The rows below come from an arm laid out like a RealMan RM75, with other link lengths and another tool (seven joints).
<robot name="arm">
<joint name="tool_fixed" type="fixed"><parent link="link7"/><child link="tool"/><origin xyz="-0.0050 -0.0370 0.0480" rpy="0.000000 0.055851 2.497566"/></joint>
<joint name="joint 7" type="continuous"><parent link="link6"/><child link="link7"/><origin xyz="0.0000 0.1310 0.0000" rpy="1.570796 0.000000 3.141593"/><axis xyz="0 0 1"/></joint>
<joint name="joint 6" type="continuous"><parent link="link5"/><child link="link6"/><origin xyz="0.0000 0.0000 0.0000" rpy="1.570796 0.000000 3.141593"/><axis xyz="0 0 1"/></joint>
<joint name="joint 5" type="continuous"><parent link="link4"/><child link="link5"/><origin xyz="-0.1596 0.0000 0.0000" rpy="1.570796 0.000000 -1.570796"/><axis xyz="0 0 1"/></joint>
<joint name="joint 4" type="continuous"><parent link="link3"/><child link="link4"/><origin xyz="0.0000 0.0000 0.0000" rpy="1.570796 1.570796 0.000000"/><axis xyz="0 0 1"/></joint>
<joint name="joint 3" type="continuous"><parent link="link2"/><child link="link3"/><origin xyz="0.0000 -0.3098 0.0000" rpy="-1.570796 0.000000 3.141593"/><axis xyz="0 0 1"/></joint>
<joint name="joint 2" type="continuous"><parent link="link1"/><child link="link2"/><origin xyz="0.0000 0.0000 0.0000" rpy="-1.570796 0.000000 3.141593"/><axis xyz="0 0 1"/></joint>
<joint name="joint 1" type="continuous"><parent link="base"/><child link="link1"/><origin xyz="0.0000 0.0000 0.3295" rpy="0.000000 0.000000 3.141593"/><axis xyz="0 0 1"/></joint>
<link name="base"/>
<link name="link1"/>
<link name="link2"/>
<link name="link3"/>
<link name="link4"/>
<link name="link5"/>
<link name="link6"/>
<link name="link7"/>
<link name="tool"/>
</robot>
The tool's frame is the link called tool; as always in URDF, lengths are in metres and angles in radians. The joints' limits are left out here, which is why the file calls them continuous.
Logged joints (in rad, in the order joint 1, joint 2, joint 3, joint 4, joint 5, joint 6, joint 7), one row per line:
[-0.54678, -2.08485, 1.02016, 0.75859, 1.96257, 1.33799, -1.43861]
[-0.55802, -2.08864, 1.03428, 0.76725, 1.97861, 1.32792, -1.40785]
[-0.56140, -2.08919, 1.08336, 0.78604, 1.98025, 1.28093, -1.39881]
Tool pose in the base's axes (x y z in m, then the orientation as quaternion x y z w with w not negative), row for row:
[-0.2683, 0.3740, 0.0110, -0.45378, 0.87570, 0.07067, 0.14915]
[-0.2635, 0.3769, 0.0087, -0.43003, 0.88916, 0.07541, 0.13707]
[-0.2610, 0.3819, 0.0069, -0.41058, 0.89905, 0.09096, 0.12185]
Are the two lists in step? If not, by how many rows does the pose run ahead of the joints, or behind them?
They are in step.
